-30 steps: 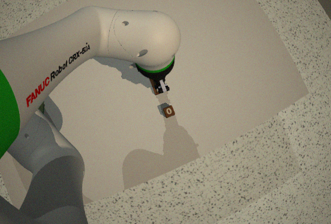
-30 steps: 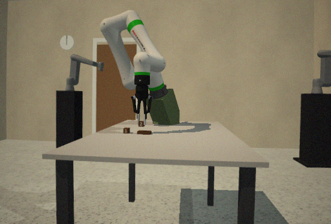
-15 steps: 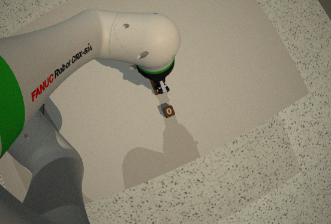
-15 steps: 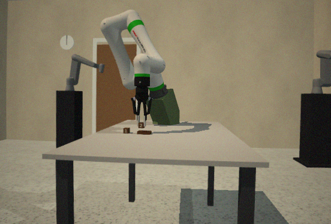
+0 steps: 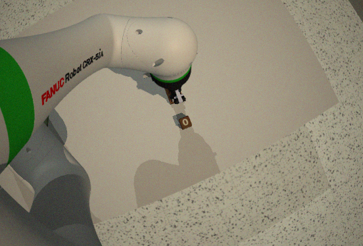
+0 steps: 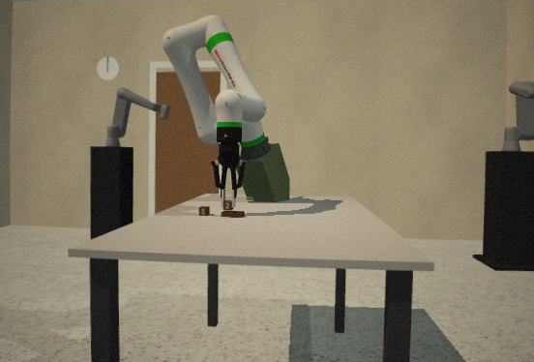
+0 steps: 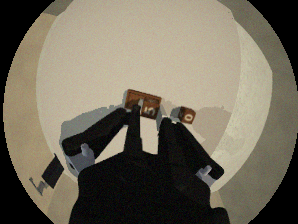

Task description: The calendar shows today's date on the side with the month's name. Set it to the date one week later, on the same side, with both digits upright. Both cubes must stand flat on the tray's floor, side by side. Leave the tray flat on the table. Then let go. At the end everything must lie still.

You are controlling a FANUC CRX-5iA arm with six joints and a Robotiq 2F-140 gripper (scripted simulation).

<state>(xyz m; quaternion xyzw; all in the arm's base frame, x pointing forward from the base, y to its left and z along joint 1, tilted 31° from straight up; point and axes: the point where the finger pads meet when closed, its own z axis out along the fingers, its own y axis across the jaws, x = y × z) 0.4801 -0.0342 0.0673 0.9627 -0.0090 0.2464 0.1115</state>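
Now: hand 60 mm above the brown tray and 20 mm to the right of it.
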